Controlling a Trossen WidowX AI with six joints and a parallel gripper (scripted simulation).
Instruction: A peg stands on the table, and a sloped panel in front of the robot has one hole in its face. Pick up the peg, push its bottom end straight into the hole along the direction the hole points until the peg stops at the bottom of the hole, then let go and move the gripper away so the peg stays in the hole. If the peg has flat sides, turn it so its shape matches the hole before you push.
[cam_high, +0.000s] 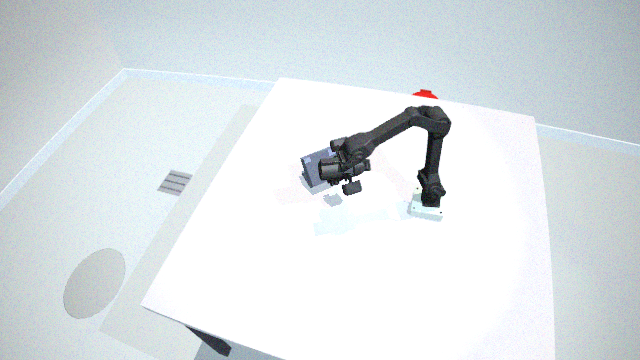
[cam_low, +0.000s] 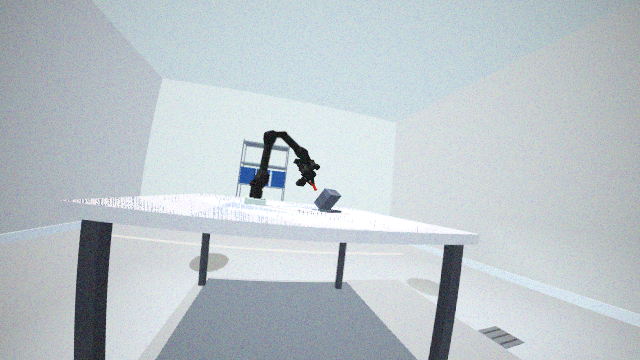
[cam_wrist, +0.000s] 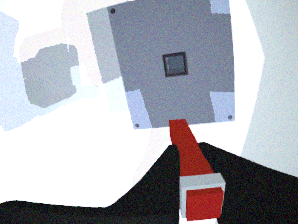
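Now: gripper tip 80 mm short of the sloped grey-blue panel, 60 mm to the left of it and 80 mm above it. Also, from my gripper tip: red peg 10 mm behind, 10 mm to the left, 10 mm above.
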